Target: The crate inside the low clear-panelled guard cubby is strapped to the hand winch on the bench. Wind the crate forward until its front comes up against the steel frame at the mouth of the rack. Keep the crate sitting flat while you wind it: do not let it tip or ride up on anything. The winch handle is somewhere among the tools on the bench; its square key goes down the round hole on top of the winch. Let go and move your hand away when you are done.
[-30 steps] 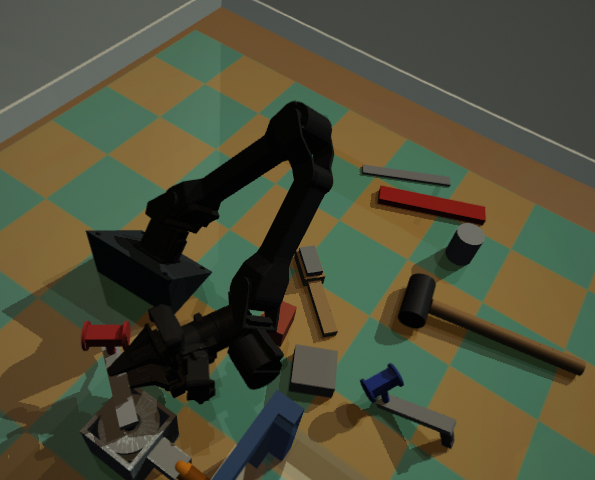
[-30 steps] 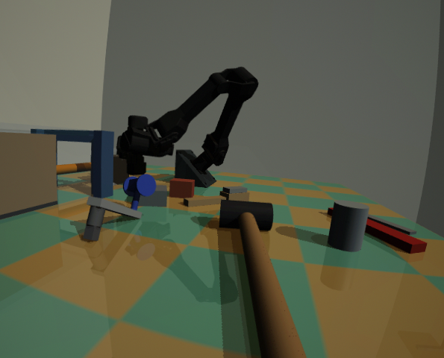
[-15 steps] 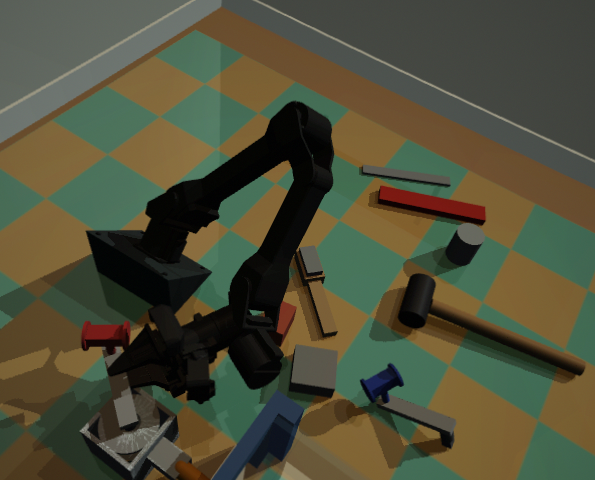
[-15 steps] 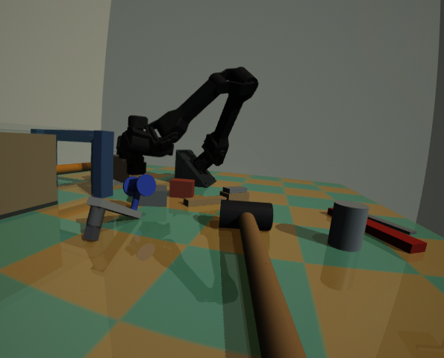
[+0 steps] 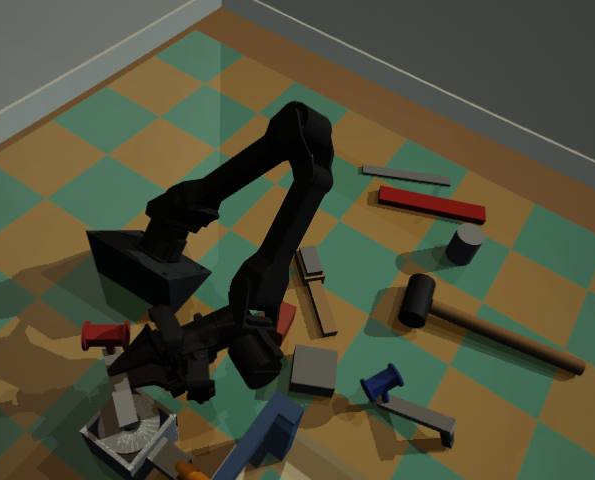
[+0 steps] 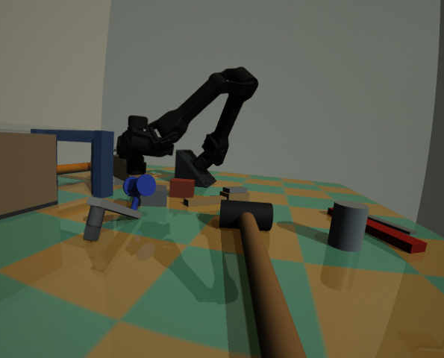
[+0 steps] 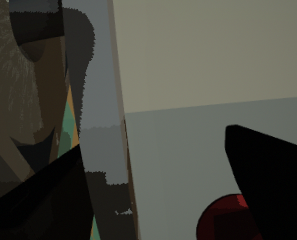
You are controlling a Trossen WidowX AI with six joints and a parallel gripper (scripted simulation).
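Now: the red-knobbed winch handle 10 mm to the left of my gripper tip, 10 mm below it and 10 mm behind it. Round my gripper tip: red cylindrical grip: 40 mm to the left, 40 mm behind, 20 mm above; then grey block: 230 mm to the left, 200 mm ahead, 110 mm below; then boxy winch: 90 mm below, 30 mm to the right, 30 mm ahead.
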